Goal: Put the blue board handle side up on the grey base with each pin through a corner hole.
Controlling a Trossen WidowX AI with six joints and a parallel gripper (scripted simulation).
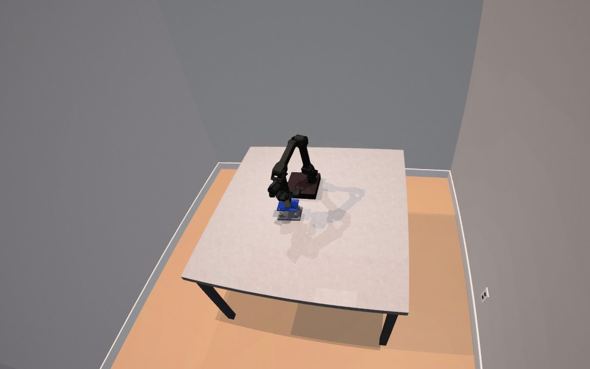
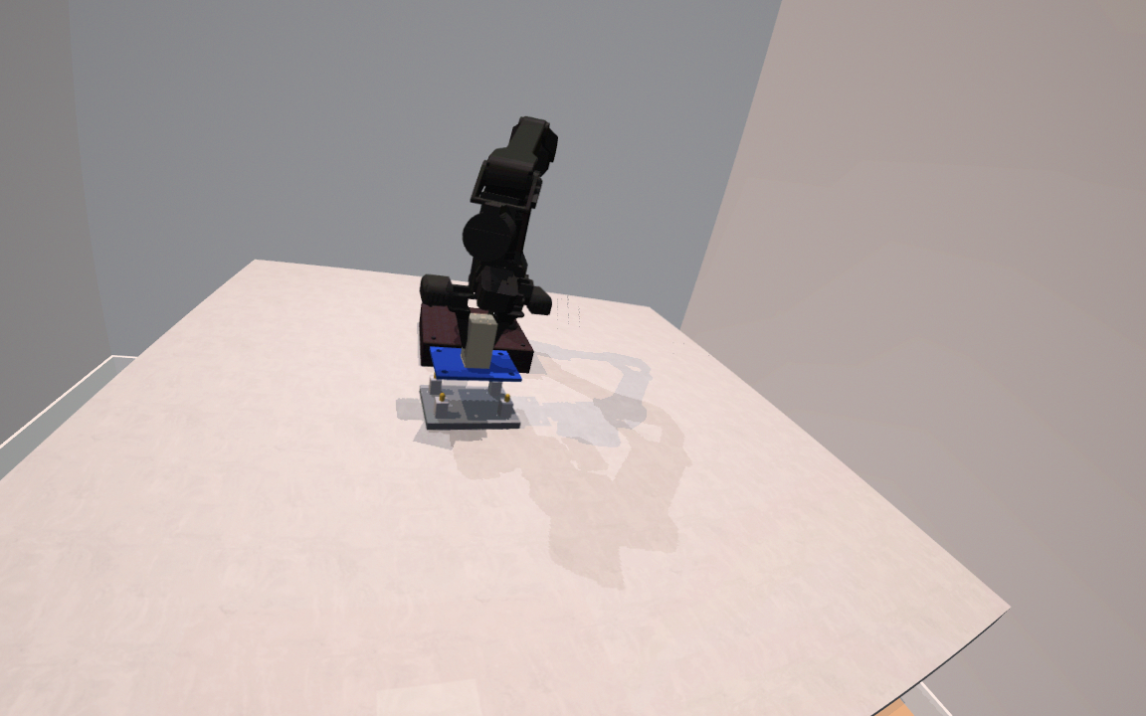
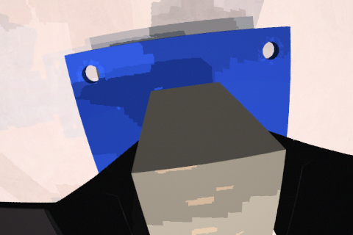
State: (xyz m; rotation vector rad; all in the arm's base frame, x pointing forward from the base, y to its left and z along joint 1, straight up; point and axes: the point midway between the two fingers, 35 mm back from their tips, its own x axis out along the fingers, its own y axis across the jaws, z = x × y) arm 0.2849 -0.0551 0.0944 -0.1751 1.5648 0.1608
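Now: gripper tip 10 cm above the grey base. Round my gripper tip: blue board (1 cm below).
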